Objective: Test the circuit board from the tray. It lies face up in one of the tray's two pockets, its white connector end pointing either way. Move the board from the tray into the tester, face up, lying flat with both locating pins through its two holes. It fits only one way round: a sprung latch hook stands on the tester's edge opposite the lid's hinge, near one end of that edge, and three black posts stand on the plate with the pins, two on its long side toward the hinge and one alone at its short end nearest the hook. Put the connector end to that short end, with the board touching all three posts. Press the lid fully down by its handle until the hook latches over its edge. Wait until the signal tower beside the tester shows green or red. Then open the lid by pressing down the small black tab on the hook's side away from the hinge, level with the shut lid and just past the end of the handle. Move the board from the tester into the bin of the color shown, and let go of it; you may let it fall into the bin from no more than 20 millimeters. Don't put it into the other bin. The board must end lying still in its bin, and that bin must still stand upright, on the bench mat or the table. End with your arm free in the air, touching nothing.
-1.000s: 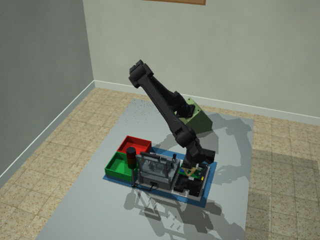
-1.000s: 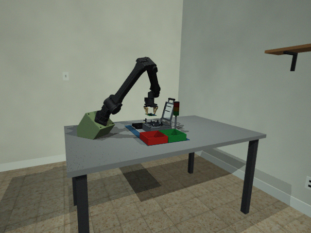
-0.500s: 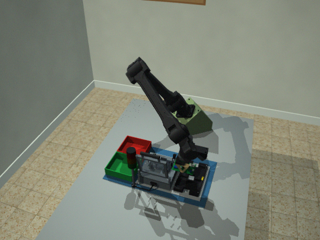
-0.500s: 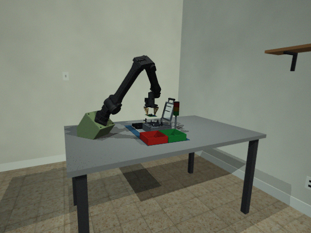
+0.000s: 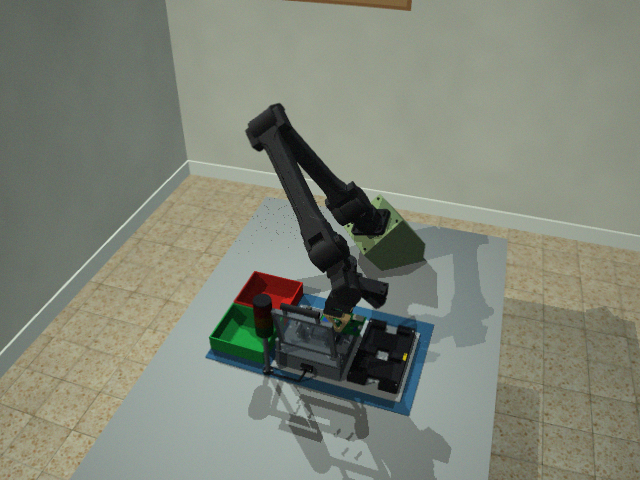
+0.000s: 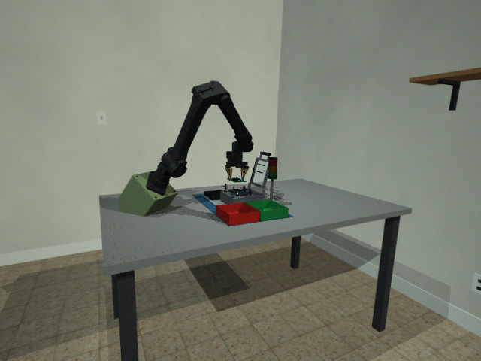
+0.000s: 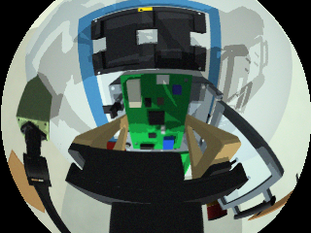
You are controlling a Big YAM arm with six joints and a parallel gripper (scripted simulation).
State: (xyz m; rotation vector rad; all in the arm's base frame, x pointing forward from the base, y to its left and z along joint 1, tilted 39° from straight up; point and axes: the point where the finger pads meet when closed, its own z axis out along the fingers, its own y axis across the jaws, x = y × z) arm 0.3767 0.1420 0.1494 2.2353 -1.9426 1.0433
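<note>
My gripper is now 5 cm to the left of the tester plate and 5 cm above it. Round my hand: latch hook: 7 cm behind, 4 cm below; green circuit board: right at my hand; clear lid: 12 cm ahead, 6 cm to the right, 6 cm above.
</note>
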